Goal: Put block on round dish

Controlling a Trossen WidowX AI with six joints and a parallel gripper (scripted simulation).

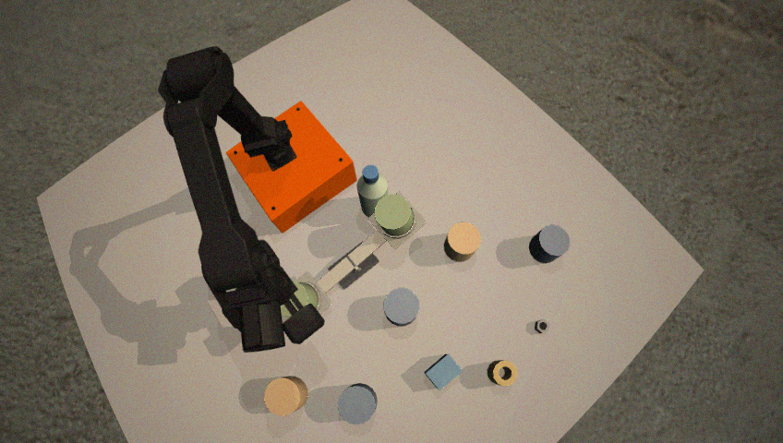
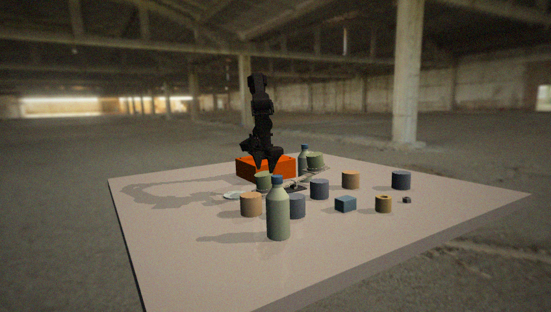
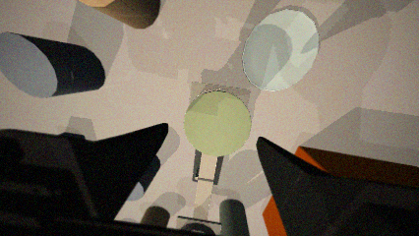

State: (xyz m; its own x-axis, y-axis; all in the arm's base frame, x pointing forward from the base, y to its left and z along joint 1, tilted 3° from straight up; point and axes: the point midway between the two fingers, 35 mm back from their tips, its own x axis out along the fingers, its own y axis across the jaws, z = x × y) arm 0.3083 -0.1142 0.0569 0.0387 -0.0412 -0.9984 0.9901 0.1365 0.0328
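The pale green block lies 60 mm below my gripper tip. From my gripper tip the other things lie so: pale round dish 100 mm to the right, 100 mm below, 70 mm behind; small nut 400 mm to the left, 310 mm ahead, 90 mm below.
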